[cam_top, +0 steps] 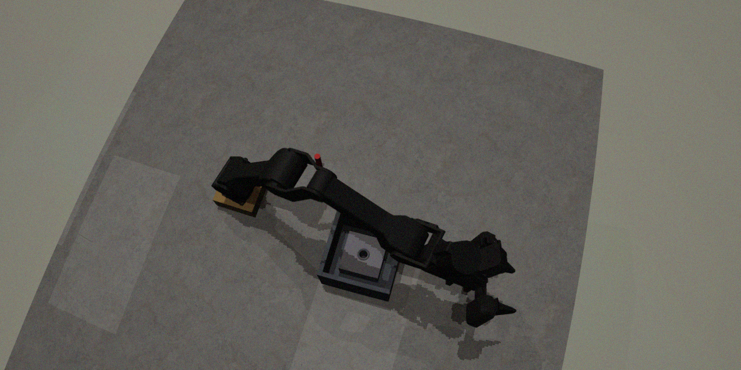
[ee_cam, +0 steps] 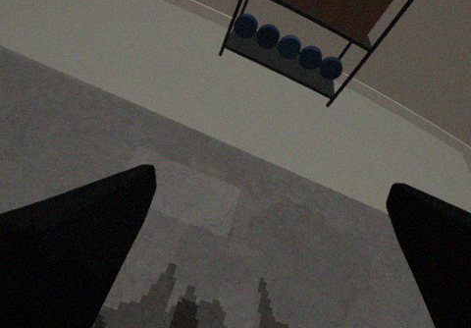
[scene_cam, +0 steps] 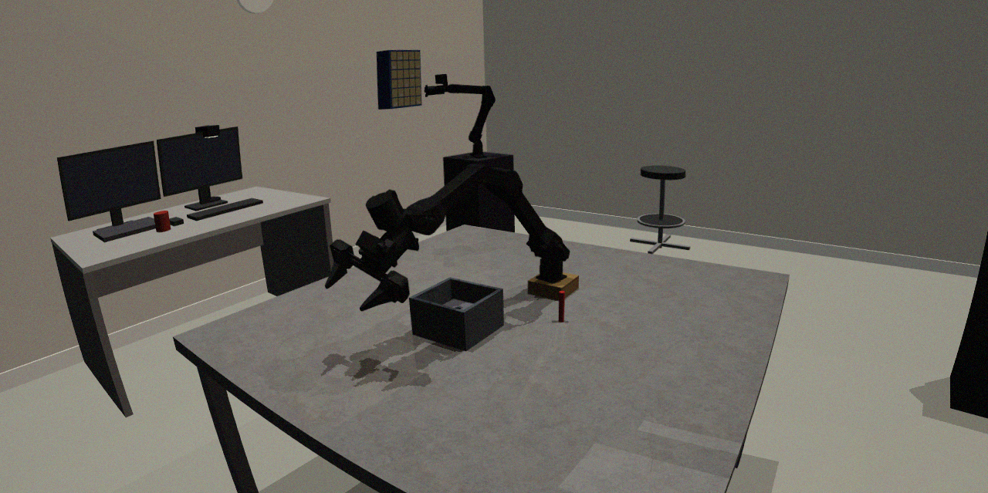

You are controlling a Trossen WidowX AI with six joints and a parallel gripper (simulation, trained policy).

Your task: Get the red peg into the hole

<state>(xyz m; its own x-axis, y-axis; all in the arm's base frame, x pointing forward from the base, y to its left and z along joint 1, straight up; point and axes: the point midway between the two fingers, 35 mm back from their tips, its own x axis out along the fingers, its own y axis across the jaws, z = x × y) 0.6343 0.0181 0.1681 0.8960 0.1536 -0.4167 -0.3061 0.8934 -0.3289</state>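
Now: gripper tip 52 cm past the red peg, 12 cm to the right of it and 15 cm above it. From my gripper tip the other things lie so: dark box (32 cm behind, 3 cm to the right, 16 cm below); then plate (32 cm behind, 3 cm to the right, 15 cm below).
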